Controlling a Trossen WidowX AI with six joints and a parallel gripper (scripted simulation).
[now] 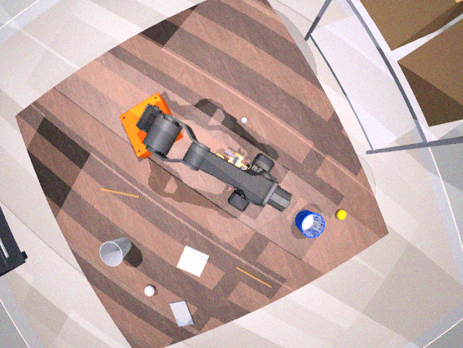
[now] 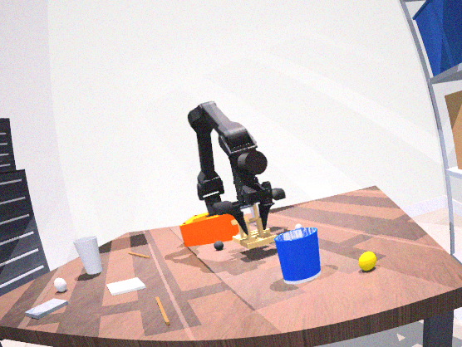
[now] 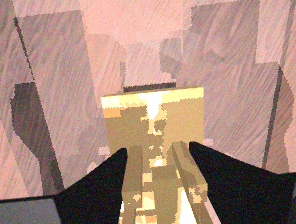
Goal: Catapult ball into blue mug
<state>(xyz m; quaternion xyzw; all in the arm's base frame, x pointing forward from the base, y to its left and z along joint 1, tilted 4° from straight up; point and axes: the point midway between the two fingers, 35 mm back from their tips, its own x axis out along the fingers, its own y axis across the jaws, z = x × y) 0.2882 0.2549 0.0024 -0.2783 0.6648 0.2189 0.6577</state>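
Now: gripper tip 110 mm past the dark ball, 180 mm to the left of it and 50 mm above it. Round my gripper tip: white flat block 250 mm ahead, 290 mm to the right, 60 mm below; then grey ball 220 mm behind, 50 mm to the left, 60 mm below; then blue mug 220 mm ahead, 180 mm to the left, 40 mm below.
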